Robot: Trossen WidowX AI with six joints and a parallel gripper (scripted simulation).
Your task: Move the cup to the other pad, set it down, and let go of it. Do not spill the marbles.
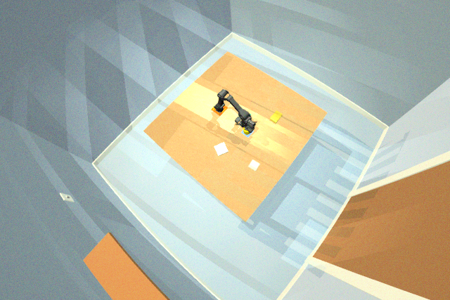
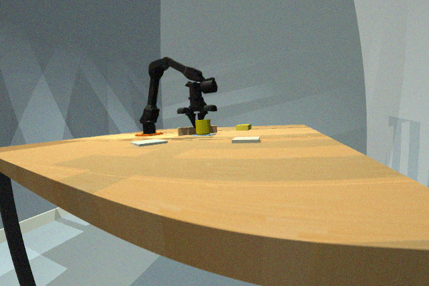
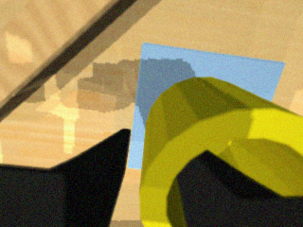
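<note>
Right now my gripper tip is 30 mm short of the blue pad and 40 mm above it. From my gripper tip the other things lie so: yellow cup (20 mm ahead); white tile (80 mm behind, 270 mm to the right, 30 mm below); brown bar (30 mm behind, 70 mm to the left, 20 mm below).
</note>
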